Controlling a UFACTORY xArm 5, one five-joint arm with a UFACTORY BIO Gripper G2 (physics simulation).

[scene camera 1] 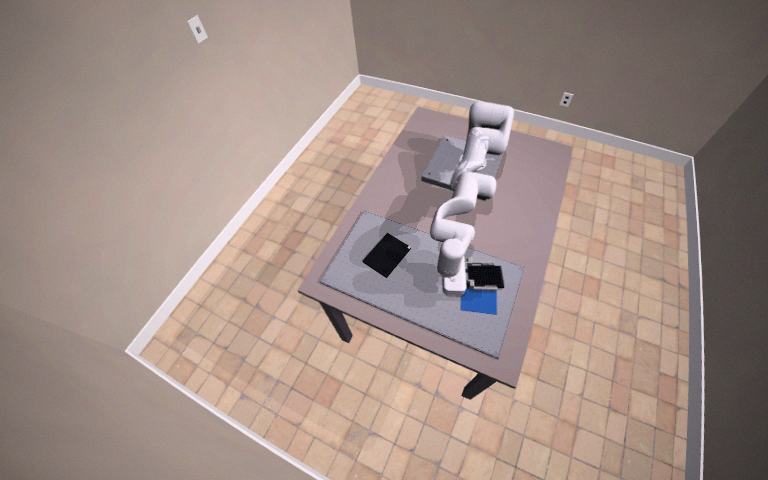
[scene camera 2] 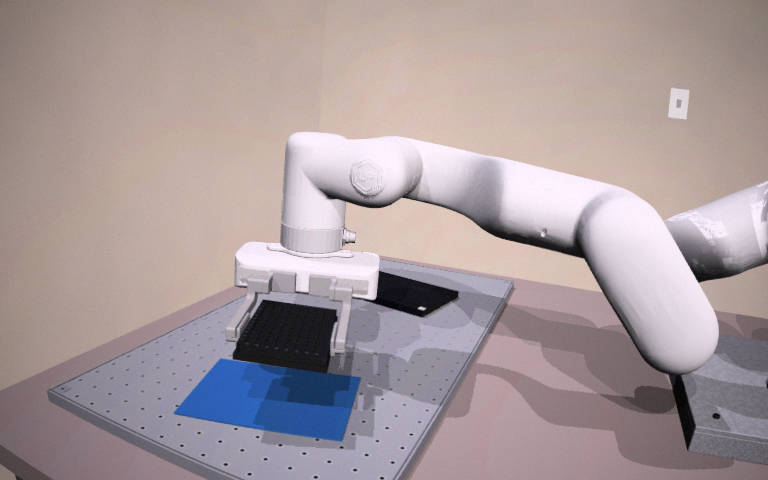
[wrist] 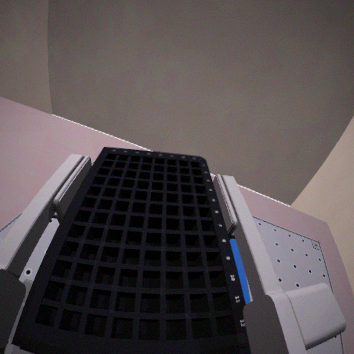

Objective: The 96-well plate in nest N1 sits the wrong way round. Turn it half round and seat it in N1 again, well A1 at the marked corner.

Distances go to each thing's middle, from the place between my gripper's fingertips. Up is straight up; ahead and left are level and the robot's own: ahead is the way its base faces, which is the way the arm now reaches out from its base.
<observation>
Now: hand 3 cm short of the blue pad (scene camera 2: 298, 402), 4 cm to the left of it and 8 cm above it. Also, from my hand: black nest N1 (scene camera 2: 393, 292): 3 cm behind, 41 cm to the right, 8 cm below; then black 96-well plate (scene camera 2: 281, 334): 1 cm ahead, 4 cm to the right.
</observation>
